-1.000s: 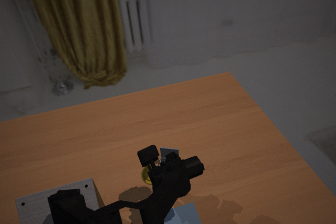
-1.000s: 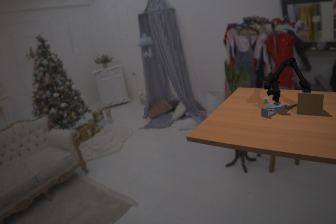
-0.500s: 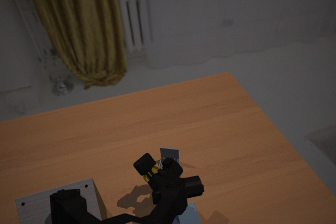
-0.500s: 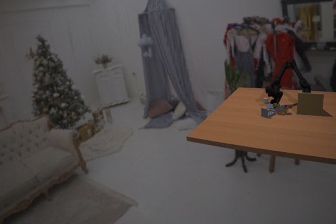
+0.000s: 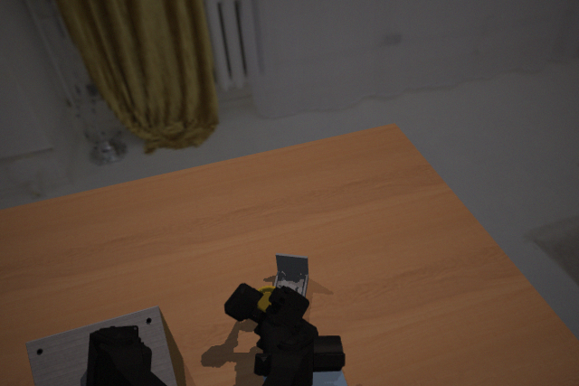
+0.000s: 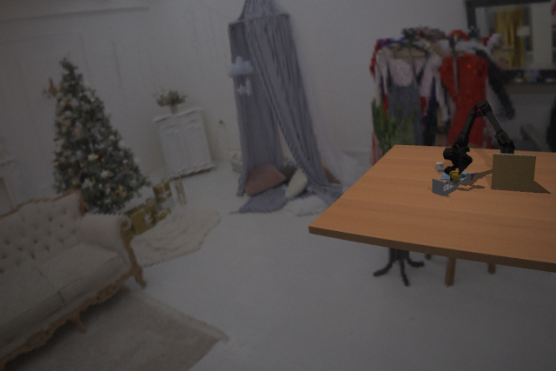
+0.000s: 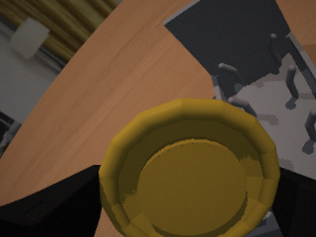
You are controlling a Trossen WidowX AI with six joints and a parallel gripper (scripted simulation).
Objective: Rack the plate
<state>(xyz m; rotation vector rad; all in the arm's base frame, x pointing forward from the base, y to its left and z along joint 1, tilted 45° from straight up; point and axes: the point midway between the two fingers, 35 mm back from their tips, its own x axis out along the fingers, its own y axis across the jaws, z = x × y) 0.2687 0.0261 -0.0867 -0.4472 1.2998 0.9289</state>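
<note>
My gripper tip is now 50 mm short of the grey dish rack, 50 mm above it and 30 mm to the right of it. Also, from my gripper tip: yellow plate (10 mm to the right); then light blue mat (170 mm to the right, 70 mm below, 50 mm ahead); then blue spoon (200 mm to the right, 70 mm below, 50 mm behind).
</note>
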